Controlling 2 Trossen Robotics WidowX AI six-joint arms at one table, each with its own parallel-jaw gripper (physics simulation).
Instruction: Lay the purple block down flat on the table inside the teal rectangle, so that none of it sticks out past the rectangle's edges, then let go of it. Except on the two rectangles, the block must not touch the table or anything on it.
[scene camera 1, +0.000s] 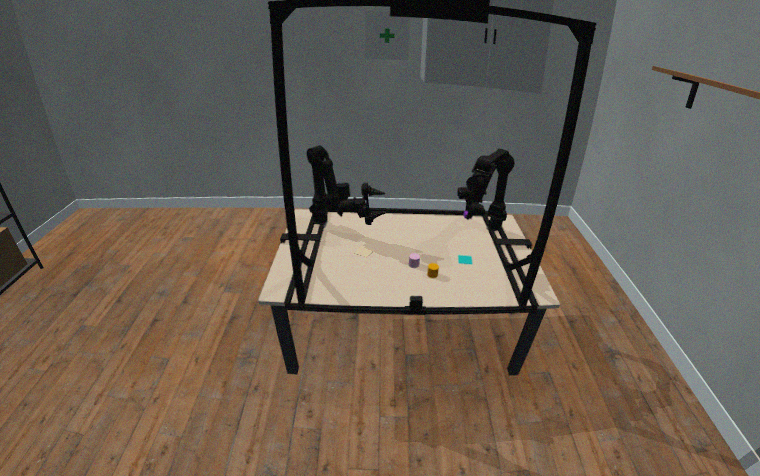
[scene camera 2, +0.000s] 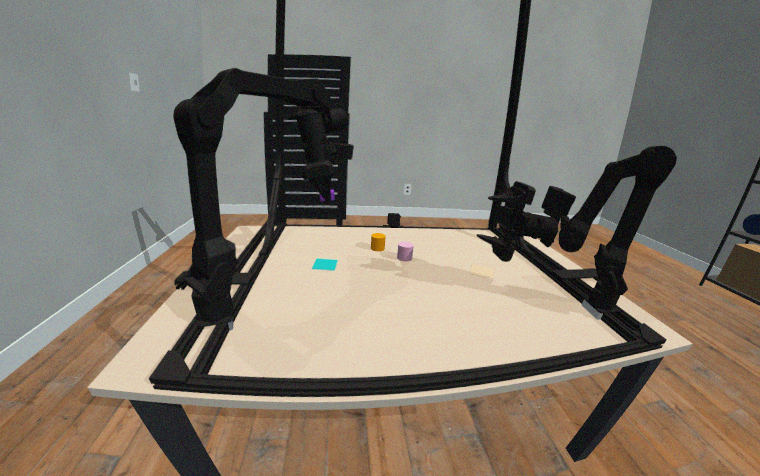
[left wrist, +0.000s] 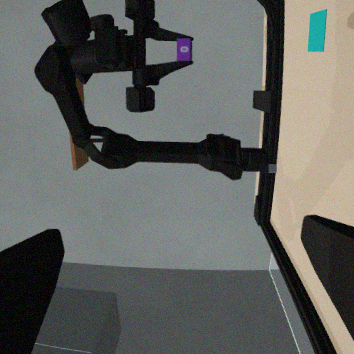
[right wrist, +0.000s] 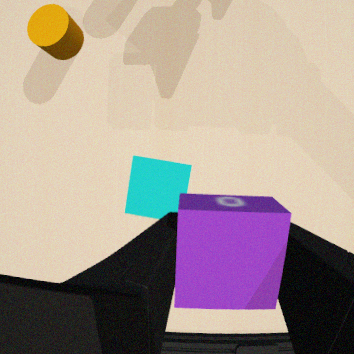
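Seen in the pictures: left gripper, fingertip midpoint: (scene camera 1: 386, 202) (scene camera 2: 483, 217) (left wrist: 183, 235); right gripper, fingertip midpoint: (scene camera 1: 466, 217) (scene camera 2: 329, 200) (left wrist: 192, 50) (right wrist: 222, 225); left arm's base, link origin: (scene camera 1: 320, 221) (scene camera 2: 601, 305); right arm's base, link origin: (scene camera 1: 495, 227) (scene camera 2: 215, 315) (left wrist: 264, 159).
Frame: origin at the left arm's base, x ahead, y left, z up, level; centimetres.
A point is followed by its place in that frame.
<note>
My right gripper (scene camera 1: 466, 214) @[z 17.7, x 69.5, y -17.5 cm] (scene camera 2: 326, 195) @[z 17.7, x 69.5, y -17.5 cm] (left wrist: 192, 50) @[z 17.7, x 69.5, y -17.5 cm] (right wrist: 222, 225) @[z 17.7, x 69.5, y -17.5 cm] points down, shut on the purple block (scene camera 1: 466, 213) @[z 19.9, x 69.1, y -18.1 cm] (scene camera 2: 332, 194) @[z 19.5, x 68.6, y -16.0 cm] (left wrist: 184, 49) @[z 18.8, x 68.4, y -17.5 cm] (right wrist: 230, 260) @[z 19.9, x 70.0, y -17.5 cm], high above the table. A ring-shaped mark shows on one block face. The teal rectangle (scene camera 1: 464, 259) @[z -1.8, x 71.1, y -21.3 cm] (scene camera 2: 324, 264) @[z -1.8, x 71.5, y -21.1 cm] (left wrist: 317, 31) @[z -1.8, x 70.7, y -21.3 cm] (right wrist: 155, 187) @[z -1.8, x 71.2, y -21.5 cm] lies bare on the table. In the right wrist view it is up and left of the block; a fingertip and the block hide its lower right corner. My left gripper (scene camera 1: 383, 202) @[z 17.8, x 33.9, y -9.9 cm] (scene camera 2: 484, 216) @[z 17.8, x 33.9, y -9.9 cm] (left wrist: 183, 235) @[z 17.8, x 33.9, y -9.9 cm] is open and empty, far from the block. A pale yellow rectangle (scene camera 1: 363, 252) @[z -1.8, x 25.4, y -21.7 cm] (scene camera 2: 482, 271) @[z -1.8, x 25.7, y -20.6 cm] lies nearer it.
An orange cylinder (scene camera 1: 433, 270) @[z 2.2, x 56.3, y -36.3 cm] (scene camera 2: 378, 242) @[z 1.2, x 56.3, y -31.8 cm] (right wrist: 54, 31) @[z 2.6, x 57.1, y -33.1 cm] stands beside the teal rectangle, some distance away. A pink-purple cylinder (scene camera 1: 413, 260) @[z 2.1, x 47.9, y -30.2 cm] (scene camera 2: 404, 251) @[z 1.3, x 48.8, y -25.7 cm] stands between the two rectangles. A black frame with tall posts (scene camera 1: 566, 151) @[z 63.1, x 92.3, y -52.6 cm] (scene camera 2: 512, 100) @[z 51.3, x 7.8, y -57.8 cm] surrounds the table (scene camera 1: 358, 285) @[z -1.9, x 26.6, y -44.7 cm] (scene camera 2: 392, 347) @[z -1.9, x 54.4, y 10.0 cm].
</note>
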